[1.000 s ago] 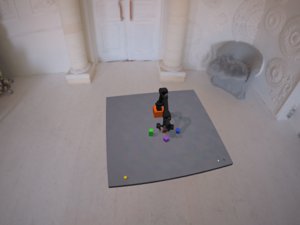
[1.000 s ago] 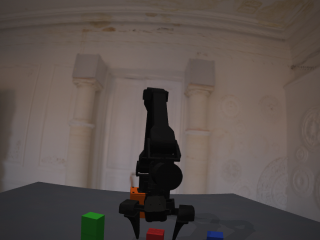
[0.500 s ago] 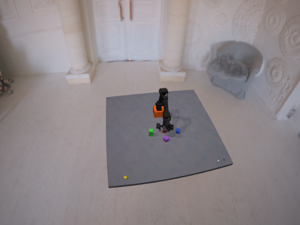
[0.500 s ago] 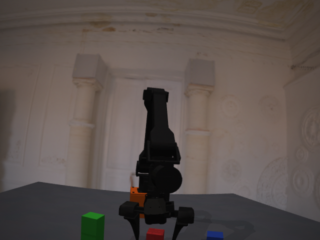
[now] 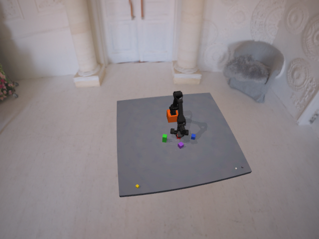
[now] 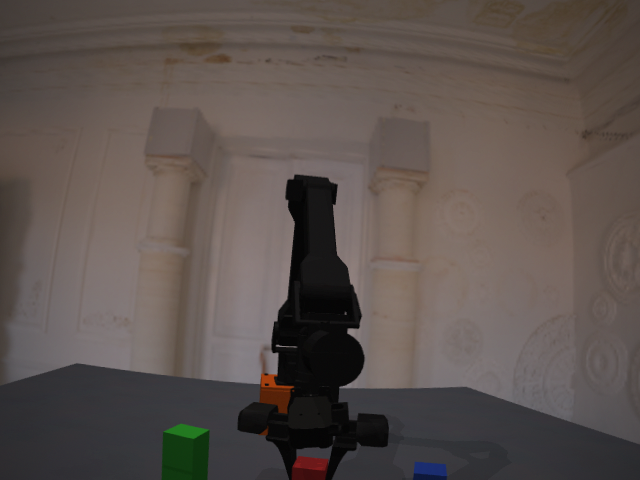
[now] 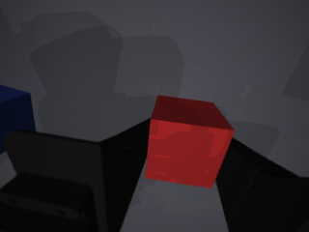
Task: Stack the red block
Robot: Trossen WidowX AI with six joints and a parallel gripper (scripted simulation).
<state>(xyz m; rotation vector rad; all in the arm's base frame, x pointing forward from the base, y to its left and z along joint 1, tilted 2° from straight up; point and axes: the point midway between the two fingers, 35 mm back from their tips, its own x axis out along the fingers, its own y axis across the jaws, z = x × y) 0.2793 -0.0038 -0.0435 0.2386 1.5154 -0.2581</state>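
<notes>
Now: gripper tip 120 mm short of the purple block, 10 mm to the left of it and 10 mm below it. From my gripper tip the other things lie so: blue block (150 mm to the left, 40 mm ahead, 10 mm above); red block (10 mm above); small yellow block (500 mm to the right, 490 mm ahead).
</notes>
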